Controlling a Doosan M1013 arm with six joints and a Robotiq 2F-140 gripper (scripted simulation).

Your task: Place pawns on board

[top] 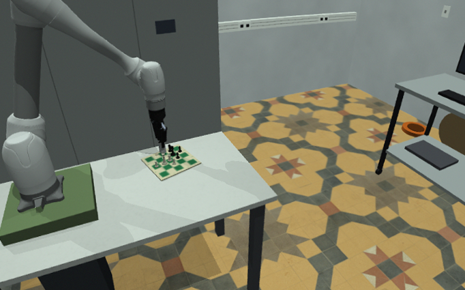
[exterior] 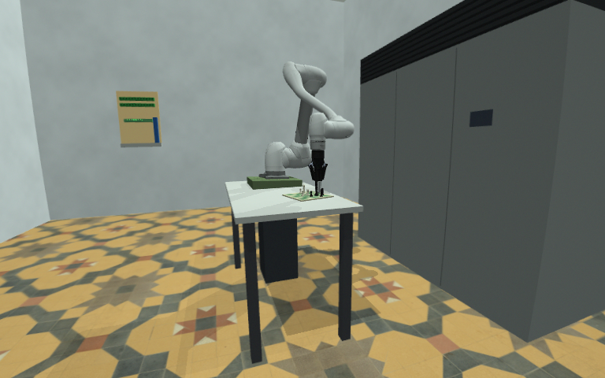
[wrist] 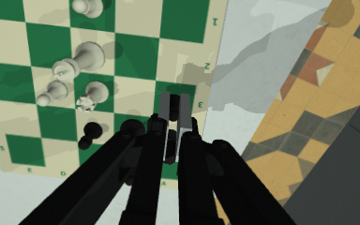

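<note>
Right now my hand is 20 mm short of the chessboard, 70 mm to the left of it and 50 mm above it.
</note>
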